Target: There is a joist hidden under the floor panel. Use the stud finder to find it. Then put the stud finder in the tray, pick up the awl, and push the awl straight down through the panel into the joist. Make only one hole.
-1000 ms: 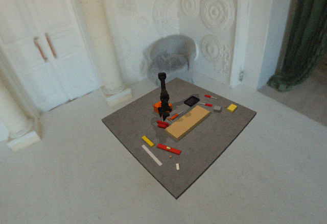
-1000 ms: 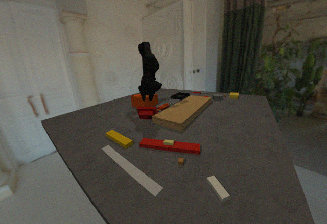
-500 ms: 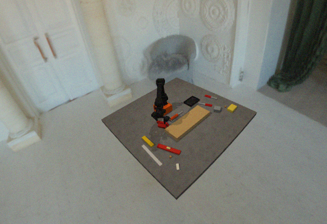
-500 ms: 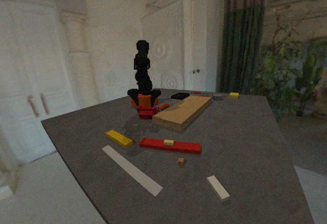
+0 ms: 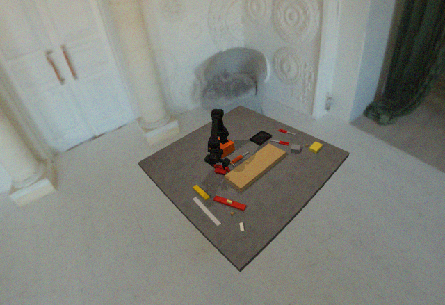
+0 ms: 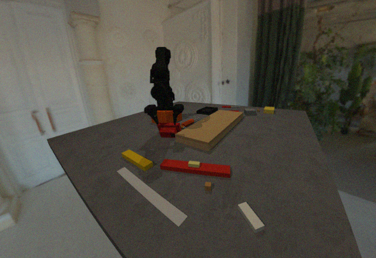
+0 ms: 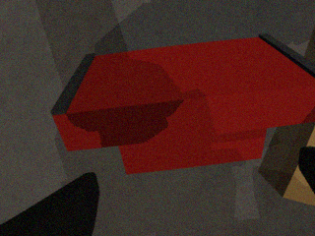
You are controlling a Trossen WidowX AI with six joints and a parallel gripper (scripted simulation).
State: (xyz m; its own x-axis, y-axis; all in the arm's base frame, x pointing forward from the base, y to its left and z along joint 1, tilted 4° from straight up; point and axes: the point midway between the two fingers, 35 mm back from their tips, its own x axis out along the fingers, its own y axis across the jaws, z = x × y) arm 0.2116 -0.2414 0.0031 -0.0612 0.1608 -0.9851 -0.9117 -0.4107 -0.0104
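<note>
Right now the red stud finder is 50 mm below my gripper tip, 10 mm to the left of it and 10 mm ahead of it. Also, from my gripper tip: red level 260 mm ahead, 140 mm to the right, 60 mm below; then yellow bar 220 mm to the right, 60 mm below, 40 mm ahead; then orange-handled awl 270 mm to the left, 60 mm below, 10 mm behind.
</note>
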